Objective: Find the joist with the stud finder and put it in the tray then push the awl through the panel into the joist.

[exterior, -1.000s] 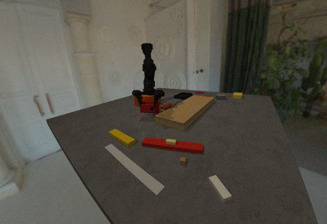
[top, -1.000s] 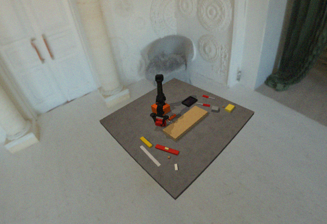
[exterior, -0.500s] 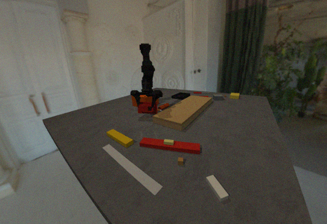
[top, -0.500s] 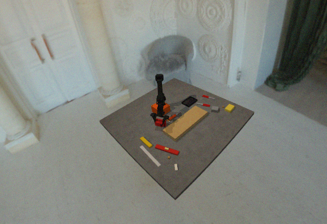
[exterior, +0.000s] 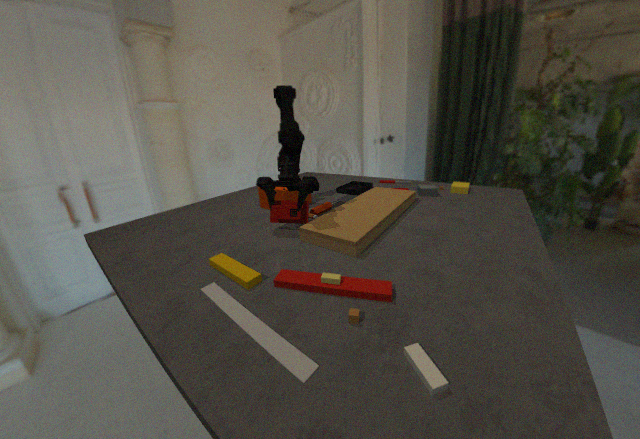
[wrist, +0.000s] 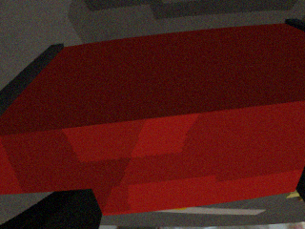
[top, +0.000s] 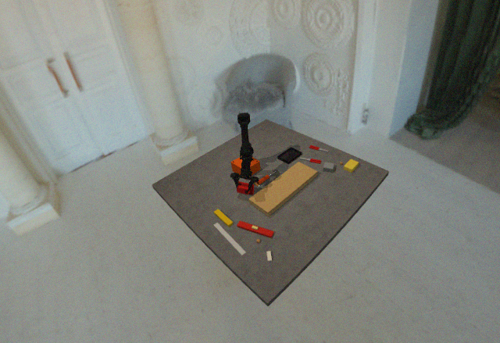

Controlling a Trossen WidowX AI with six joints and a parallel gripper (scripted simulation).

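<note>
The red stud finder lies 1 cm to the left of my gripper tip, 1 cm below it and 1 cm ahead of it. Round my gripper tip: red level (26 cm ahead, 14 cm to the right, 6 cm below); yellow bar (22 cm to the right, 7 cm below, 4 cm ahead); orange-handled awl (27 cm to the left, 6 cm below, 2 cm behind).
</note>
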